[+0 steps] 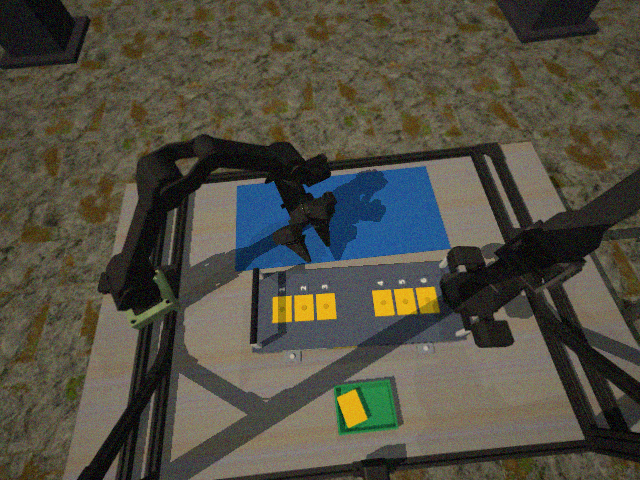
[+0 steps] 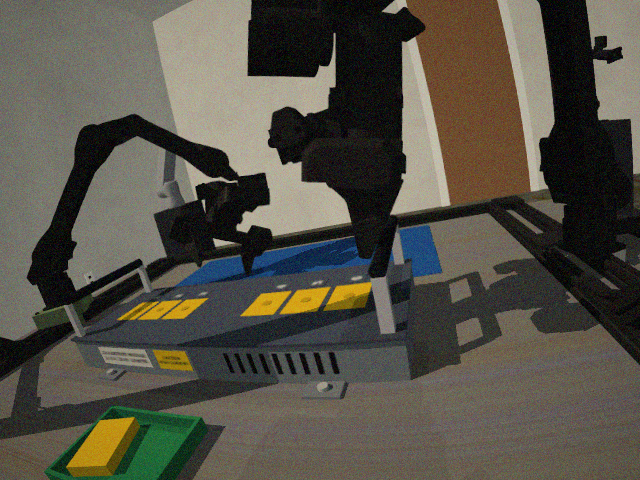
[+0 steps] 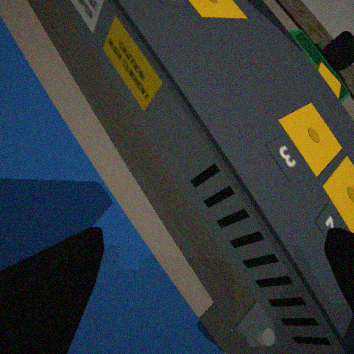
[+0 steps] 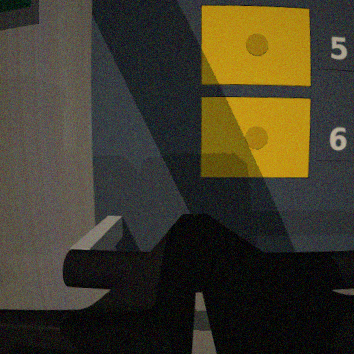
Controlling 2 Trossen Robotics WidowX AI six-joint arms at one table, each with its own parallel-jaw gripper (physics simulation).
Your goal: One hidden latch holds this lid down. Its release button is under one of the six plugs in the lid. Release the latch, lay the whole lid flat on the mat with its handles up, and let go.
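Frame: origin at the left arm's base, x right, y ahead, z up, level; millimetres.
Seen in the pictures: left gripper, fingertip midpoint: (image 1: 319,254) (image 2: 225,270) (image 3: 215,239); right gripper, fingertip midpoint: (image 2: 365,257) (image 4: 193,225); left arm's base, link origin: (image 1: 144,297) (image 2: 61,302); right arm's base, link origin: (image 2: 590,247).
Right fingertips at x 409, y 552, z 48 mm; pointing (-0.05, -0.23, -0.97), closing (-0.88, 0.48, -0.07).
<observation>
Pixels of each thing's middle, then the offset from my right fingertips to it. "spot": a spot on its surface instead. Level surfaces: height alone.
- including plug 6, body centre: (image 4: 253,137) (image 2: 350,300) (image 1: 426,300) dx -46, dy -12, dz -58 mm
- right handle, surface spot: (image 4: 85,269) (image 2: 373,260) spot: dx +39, dy -6, dz +10 mm
- blue mat, surface height: dz -99 mm
- green tray, body centre: (image 2: 126,451) (image 3: 312,67) (image 1: 364,406) dx +52, dy -255, dz -92 mm
- loose yellow block, body centre: (image 2: 105,445) (image 3: 325,82) (image 1: 351,408) dx +39, dy -280, dz -90 mm
The grey lid (image 1: 354,310) (image 2: 222,320) (image 3: 240,115) (image 4: 320,210) sits level on its box. Yellow plugs numbered 1 to 6 lie in it, including plug 6 (image 1: 428,299) (image 2: 348,296) (image 4: 225,150). Its left handle (image 1: 254,304) (image 2: 108,280) stands free. The right handle (image 2: 385,248) (image 4: 85,269) is partly hidden by my right gripper (image 2: 366,255) (image 4: 193,225), which is shut and empty, tips down close beside its bar; whether they touch is unclear. My left gripper (image 1: 318,253) (image 2: 223,266) (image 3: 215,239) is open and empty, above the edge of the blue mat (image 1: 413,206) (image 2: 426,248) (image 3: 40,100).
A green tray (image 1: 382,428) (image 2: 180,449) holding a loose yellow block (image 1: 352,408) (image 2: 103,446) stands on the table in front of the box. Small brackets (image 1: 293,355) (image 2: 324,388) stand at the box's foot. Dark frame rails run along the table's edges.
</observation>
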